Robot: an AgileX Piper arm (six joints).
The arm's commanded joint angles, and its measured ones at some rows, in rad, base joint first. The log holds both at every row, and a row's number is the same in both.
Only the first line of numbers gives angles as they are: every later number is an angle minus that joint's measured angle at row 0.
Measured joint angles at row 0: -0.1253 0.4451 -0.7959 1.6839 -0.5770 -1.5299
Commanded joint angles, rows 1 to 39: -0.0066 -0.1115 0.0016 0.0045 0.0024 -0.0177; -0.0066 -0.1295 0.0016 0.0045 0.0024 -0.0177; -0.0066 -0.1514 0.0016 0.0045 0.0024 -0.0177; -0.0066 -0.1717 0.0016 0.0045 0.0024 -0.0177; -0.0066 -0.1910 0.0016 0.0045 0.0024 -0.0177; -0.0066 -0.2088 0.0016 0.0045 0.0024 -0.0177; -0.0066 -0.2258 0.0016 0.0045 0.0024 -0.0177; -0.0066 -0.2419 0.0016 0.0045 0.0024 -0.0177; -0.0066 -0.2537 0.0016 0.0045 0.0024 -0.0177; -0.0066 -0.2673 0.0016 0.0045 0.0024 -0.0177; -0.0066 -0.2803 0.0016 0.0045 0.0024 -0.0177; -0.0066 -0.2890 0.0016 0.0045 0.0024 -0.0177; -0.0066 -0.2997 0.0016 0.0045 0.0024 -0.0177; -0.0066 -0.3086 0.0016 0.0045 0.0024 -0.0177; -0.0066 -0.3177 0.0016 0.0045 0.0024 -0.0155; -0.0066 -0.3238 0.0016 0.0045 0.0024 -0.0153; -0.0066 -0.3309 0.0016 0.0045 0.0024 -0.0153; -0.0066 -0.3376 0.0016 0.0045 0.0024 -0.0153; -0.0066 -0.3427 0.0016 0.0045 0.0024 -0.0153; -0.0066 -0.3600 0.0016 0.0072 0.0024 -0.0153; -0.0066 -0.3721 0.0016 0.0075 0.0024 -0.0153; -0.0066 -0.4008 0.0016 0.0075 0.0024 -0.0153; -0.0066 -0.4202 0.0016 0.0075 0.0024 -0.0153; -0.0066 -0.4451 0.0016 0.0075 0.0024 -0.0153; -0.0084 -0.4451 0.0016 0.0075 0.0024 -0.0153; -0.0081 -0.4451 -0.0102 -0.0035 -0.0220 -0.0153; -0.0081 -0.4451 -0.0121 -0.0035 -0.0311 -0.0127; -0.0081 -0.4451 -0.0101 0.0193 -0.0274 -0.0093; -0.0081 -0.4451 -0.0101 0.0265 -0.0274 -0.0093; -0.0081 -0.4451 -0.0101 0.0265 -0.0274 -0.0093; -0.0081 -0.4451 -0.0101 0.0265 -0.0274 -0.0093; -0.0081 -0.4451 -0.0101 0.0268 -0.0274 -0.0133; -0.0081 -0.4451 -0.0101 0.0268 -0.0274 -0.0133; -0.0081 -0.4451 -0.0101 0.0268 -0.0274 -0.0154; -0.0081 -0.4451 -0.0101 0.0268 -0.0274 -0.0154; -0.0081 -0.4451 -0.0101 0.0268 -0.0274 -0.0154; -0.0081 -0.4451 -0.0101 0.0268 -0.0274 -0.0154; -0.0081 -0.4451 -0.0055 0.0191 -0.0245 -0.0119; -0.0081 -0.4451 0.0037 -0.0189 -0.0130 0.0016
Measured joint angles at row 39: -0.0026 -0.4448 -0.0084 0.0249 -0.0314 -0.0038
